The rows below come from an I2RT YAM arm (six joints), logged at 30 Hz.
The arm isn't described. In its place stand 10 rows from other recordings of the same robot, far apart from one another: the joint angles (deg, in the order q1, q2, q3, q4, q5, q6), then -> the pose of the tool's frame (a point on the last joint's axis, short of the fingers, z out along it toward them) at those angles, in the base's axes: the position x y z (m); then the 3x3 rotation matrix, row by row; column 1 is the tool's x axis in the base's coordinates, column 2 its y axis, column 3 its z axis.
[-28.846, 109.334, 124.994, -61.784, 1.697, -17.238] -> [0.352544 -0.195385 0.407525], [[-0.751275 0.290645 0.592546], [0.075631 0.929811 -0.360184], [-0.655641 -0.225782 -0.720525]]
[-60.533, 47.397, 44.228, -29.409, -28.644, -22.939] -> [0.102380 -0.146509 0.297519], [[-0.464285 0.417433 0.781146], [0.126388 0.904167 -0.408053], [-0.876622 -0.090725 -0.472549]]
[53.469, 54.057, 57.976, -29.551, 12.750, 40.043] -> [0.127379 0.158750 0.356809], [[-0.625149 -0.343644 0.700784], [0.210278 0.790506 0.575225], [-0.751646 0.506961 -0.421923]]
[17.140, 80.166, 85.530, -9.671, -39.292, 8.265] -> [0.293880 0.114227 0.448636], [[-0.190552 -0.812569 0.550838], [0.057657 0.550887 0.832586], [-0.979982 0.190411 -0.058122]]
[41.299, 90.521, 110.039, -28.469, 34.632, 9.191] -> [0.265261 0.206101 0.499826], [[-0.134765 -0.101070 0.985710], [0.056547 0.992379 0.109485], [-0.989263 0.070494 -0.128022]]
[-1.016, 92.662, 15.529, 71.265, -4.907, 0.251] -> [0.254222 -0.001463 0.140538], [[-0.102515 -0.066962 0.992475], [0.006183 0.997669 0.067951], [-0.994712 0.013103 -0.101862]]
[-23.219, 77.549, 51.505, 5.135, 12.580, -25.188] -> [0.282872 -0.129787 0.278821], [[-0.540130 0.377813 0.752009], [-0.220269 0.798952 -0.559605], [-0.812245 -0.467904 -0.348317]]
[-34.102, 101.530, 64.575, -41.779, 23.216, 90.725] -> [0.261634 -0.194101 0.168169], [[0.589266 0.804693 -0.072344], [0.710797 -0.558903 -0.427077], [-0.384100 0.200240 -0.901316]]
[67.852, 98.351, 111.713, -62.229, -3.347, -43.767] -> [0.131872 0.329496 0.407195], [[0.444552 -0.874604 0.193496], [-0.739516 -0.236454 0.630243], [-0.505460 -0.423269 -0.751900]]
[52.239, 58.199, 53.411, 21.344, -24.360, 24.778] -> [0.130491 0.192444 0.407539], [[-0.244872 -0.946841 0.208637], [0.307335 0.128289 0.942914], [-0.919556 0.295015 0.259584]]
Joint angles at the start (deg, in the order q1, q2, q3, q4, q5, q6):
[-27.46 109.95 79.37 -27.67 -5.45 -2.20]
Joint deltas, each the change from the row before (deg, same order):
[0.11 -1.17 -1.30 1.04 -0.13 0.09]
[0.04 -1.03 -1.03 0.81 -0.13 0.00]
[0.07 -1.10 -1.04 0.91 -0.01 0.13]
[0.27 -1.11 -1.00 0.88 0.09 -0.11]
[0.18 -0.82 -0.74 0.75 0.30 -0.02]
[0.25 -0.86 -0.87 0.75 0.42 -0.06]
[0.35 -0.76 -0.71 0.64 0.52 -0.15]
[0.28 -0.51 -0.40 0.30 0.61 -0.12]
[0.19 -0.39 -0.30 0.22 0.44 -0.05]
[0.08 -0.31 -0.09 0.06 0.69 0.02]
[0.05 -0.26 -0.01 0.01 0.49 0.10]
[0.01 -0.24 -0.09 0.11 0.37 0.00]
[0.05 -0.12 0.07 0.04 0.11 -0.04]
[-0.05 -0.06 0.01 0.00 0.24 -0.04]
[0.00 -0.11 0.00 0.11 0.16 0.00]
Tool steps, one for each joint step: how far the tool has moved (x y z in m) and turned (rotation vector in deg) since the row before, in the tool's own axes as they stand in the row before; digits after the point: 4 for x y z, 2 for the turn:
[0.0020 0.0013 -0.0037 -0.15 -0.90 -0.09]
[0.0014 0.0008 -0.0037 -0.12 -0.81 -0.11]
[0.0011 0.0009 -0.0040 -0.01 -0.96 -0.02]
[0.0009 0.0023 -0.0041 -0.03 -0.96 -0.43]
[0.0005 0.0014 -0.0030 0.22 -0.80 -0.24]
[0.0011 0.0018 -0.0029 0.30 -0.71 -0.33]
[0.0007 0.0023 -0.0026 0.33 -0.65 -0.48]
[0.0003 0.0017 -0.0020 0.45 -0.37 -0.37]
[0.0002 0.0011 -0.0015 0.33 -0.29 -0.22]
[-0.0004 0.0002 -0.0016 0.65 -0.25 -0.06]
[-0.0006 0.0001 -0.0015 0.47 -0.24 0.05]
[-0.0003 -0.0001 -0.0012 0.37 -0.24 -0.02]
[-0.0008 0.0003 -0.0009 0.09 -0.23 -0.09]
[-0.0002 -0.0005 -0.0004 0.27 -0.06 0.00]
[-0.0005 -0.0001 -0.0007 0.17 -0.21 -0.01]

